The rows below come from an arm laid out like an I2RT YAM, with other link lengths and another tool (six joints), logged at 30 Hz.
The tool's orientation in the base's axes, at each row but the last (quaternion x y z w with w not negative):
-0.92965, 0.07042, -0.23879, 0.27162
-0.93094, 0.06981, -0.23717, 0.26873
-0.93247, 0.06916, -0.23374, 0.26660
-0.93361, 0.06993, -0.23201, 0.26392
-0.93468, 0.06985, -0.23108, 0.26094
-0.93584, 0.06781, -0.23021, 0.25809
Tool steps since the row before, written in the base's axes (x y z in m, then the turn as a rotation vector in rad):
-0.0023, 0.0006, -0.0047, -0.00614, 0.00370, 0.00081
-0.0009, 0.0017, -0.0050, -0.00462, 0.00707, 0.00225
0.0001, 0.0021, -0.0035, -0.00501, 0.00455, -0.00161
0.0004, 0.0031, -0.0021, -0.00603, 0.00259, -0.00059
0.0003, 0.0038, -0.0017, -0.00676, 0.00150, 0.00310
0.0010, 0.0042, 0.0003, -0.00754, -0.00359, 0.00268
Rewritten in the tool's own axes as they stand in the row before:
-0.0041, 0.0020, 0.0026, -0.00601, -0.00355, -0.00181
-0.0032, 0.0012, 0.0041, -0.00497, -0.00717, -0.00058
-0.0018, 0.0001, 0.0036, -0.00621, -0.00299, 0.00095
-0.0013, -0.0015, 0.0032, -0.00621, -0.00185, -0.00120
-0.0014, -0.0024, 0.0032, -0.00512, -0.00283, -0.00483
0.0000, -0.0038, 0.0021, -0.00473, 0.00176, -0.00717

